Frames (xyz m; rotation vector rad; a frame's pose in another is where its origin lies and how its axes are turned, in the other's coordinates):
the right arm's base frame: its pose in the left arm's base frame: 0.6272 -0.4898 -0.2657 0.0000 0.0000 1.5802
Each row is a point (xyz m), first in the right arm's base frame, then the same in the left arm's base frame.
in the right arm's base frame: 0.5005 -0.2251 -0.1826
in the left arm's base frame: 0.8476 0.0128 -0.4483
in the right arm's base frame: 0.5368 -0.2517 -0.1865
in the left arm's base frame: 0.8738 0.0493 -0.4522
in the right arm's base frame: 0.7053 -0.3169 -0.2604
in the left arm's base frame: 0.9375 0.2184 -0.5261
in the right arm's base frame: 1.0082 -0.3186 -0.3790
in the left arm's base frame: 0.9363 0.5214 -0.6447
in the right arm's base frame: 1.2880 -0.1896 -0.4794
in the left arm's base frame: 0.8047 0.7999 -0.7451
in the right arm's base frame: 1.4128 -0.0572 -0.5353
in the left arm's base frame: 0.6711 0.9235 -0.8010
